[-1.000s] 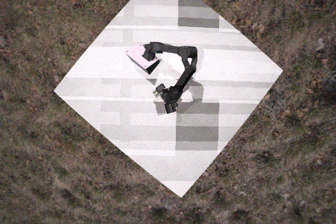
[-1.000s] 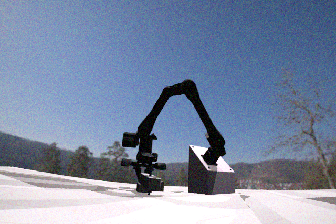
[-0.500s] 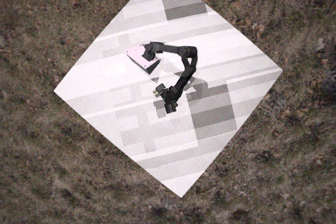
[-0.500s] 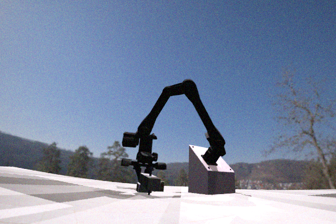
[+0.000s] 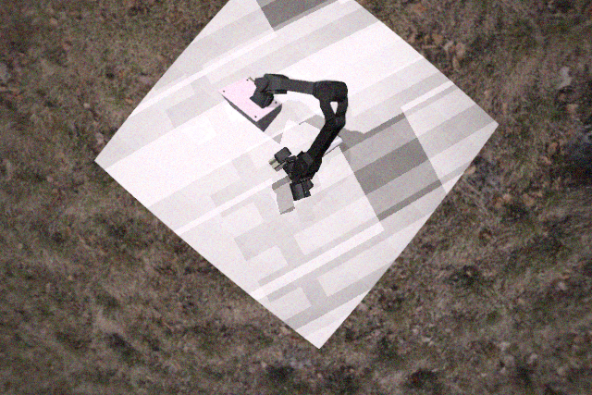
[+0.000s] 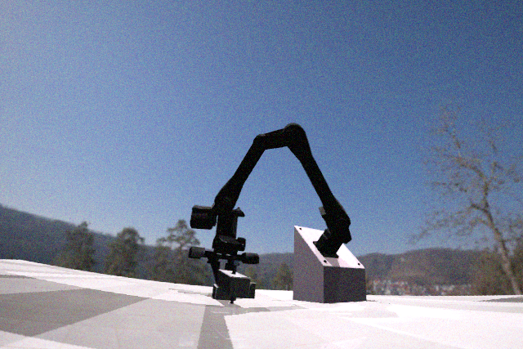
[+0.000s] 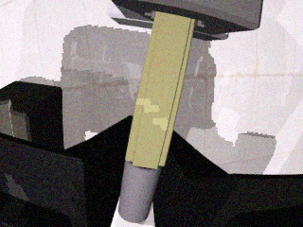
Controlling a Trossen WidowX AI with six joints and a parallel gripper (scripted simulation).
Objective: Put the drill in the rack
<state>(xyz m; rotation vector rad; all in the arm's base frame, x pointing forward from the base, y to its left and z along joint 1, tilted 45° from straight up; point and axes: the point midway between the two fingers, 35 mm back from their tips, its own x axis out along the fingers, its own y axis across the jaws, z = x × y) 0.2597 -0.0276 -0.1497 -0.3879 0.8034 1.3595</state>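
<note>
Now: the drill 4 cm to the left of my gripper tip, 3 cm above it and 1 cm ahead of it. From my gripper tip the other things lie so: dark key 16 cm to the left, 5 cm ahead, 3 cm above; then grey-beige block 8 cm behind, 1 cm to the right.
</note>
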